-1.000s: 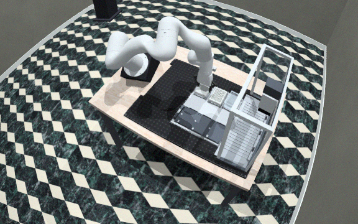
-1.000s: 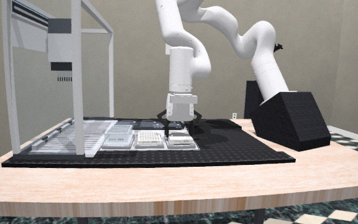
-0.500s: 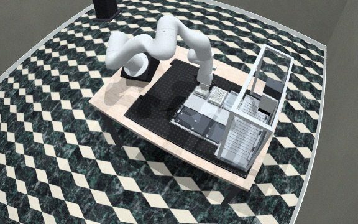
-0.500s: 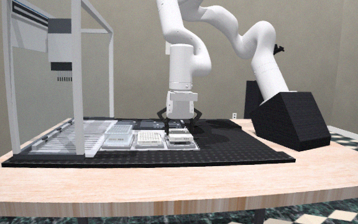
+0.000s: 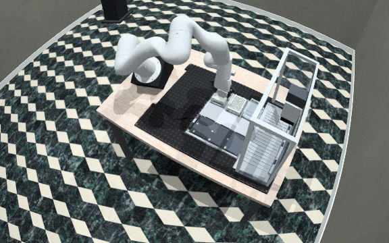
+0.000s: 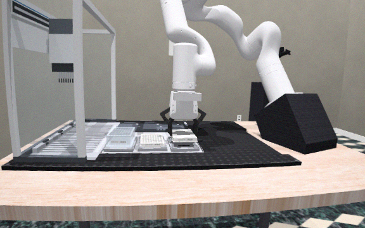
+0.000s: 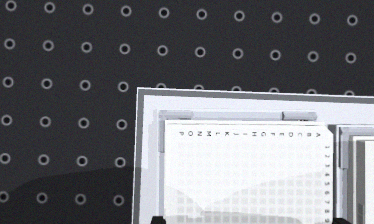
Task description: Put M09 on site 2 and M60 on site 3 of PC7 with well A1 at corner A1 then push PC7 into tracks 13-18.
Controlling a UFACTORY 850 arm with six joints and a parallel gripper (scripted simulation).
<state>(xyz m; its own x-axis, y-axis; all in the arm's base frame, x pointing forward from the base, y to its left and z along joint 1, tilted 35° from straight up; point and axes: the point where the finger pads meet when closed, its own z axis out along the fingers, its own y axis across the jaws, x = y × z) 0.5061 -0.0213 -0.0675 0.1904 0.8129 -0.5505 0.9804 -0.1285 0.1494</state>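
My hand is 40 mm above the nest S1. The rest, counted from my hand: dark carrier PC7: 60 mm ahead, 280 mm to the right, 30 mm below; then deep-well block M09: 220 mm ahead, 50 mm to the right, 20 mm below; then nest S3: 220 mm ahead, 50 mm to the right, 40 mm below.
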